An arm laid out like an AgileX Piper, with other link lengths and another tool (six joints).
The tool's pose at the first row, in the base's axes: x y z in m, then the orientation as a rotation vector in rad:
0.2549, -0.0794, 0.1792, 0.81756, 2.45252, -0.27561
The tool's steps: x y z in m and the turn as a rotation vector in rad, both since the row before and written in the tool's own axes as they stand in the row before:
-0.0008, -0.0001, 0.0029, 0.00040, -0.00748, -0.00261
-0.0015, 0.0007, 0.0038, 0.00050, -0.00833, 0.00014
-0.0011, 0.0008, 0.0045, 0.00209, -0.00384, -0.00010
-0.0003, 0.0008, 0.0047, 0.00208, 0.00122, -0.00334
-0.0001, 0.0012, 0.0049, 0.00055, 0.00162, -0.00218
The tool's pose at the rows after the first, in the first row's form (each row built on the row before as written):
0.2566, -0.0809, 0.1772, 0.81214, 2.44681, -0.27964
0.2597, -0.0824, 0.1749, 0.80979, 2.43902, -0.28305
0.2629, -0.0839, 0.1718, 0.80931, 2.43559, -0.28698
0.2656, -0.0851, 0.1681, 0.80661, 2.43838, -0.29041
0.2685, -0.0860, 0.1641, 0.80477, 2.44093, -0.29137

